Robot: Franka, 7 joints.
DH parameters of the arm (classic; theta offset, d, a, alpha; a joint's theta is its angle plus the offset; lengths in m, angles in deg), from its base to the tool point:
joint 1: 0 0.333 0 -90
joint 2: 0 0 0 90
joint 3: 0 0.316 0.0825 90
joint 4: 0 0 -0.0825 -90
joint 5: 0 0.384 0 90
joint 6: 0 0 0.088 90
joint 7: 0 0.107 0 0
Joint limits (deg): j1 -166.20..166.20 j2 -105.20..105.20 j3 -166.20..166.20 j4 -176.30..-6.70 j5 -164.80..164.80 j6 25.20..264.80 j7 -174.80..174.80
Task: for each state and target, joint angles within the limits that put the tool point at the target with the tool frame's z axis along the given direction. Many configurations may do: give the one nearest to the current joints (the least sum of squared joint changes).
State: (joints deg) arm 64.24 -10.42 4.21 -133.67 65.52 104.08 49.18
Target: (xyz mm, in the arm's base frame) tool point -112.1 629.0 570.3 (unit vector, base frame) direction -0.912 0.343 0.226
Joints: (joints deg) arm 76.70 8.65 18.61 -101.15 109.45 109.76 49.18
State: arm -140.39 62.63 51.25 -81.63 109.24 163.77 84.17
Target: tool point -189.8 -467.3 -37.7 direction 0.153 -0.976 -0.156
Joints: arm -166.20 74.93 42.07 -113.57 119.80 134.87 84.17
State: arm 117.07 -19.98 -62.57 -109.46 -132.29 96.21 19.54
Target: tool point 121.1 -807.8 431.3 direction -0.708 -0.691 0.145
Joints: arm 72.68 -65.03 -116.53 -59.16 -154.72 99.51 19.54
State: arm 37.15 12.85 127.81 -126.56 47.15 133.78 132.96
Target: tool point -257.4 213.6 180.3 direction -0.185 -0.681 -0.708
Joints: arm 18.09 -7.66 117.78 -155.16 52.05 117.68 132.96
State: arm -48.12 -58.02 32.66 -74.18 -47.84 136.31 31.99
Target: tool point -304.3 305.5 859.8 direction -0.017 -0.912 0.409
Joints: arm -41.50 -96.84 9.39 -87.14 -48.87 100.71 31.99
